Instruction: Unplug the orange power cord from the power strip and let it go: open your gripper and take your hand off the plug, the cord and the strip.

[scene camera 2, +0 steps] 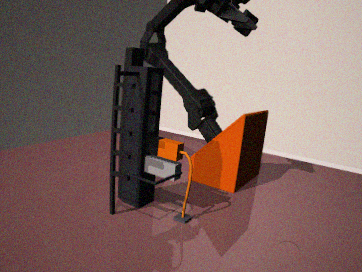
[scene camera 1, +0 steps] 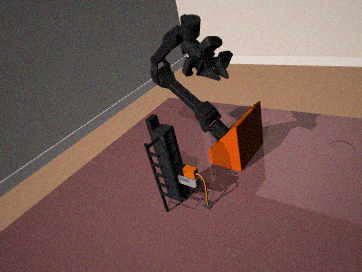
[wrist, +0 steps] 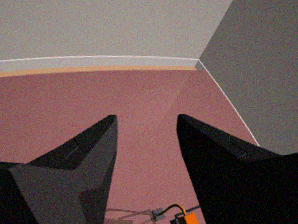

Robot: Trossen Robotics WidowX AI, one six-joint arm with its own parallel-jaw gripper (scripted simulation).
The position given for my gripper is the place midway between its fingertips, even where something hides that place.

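Observation:
My gripper (scene camera 1: pixel 224 78) in sight. Gripper (wrist: pixel 147 122) visible too.

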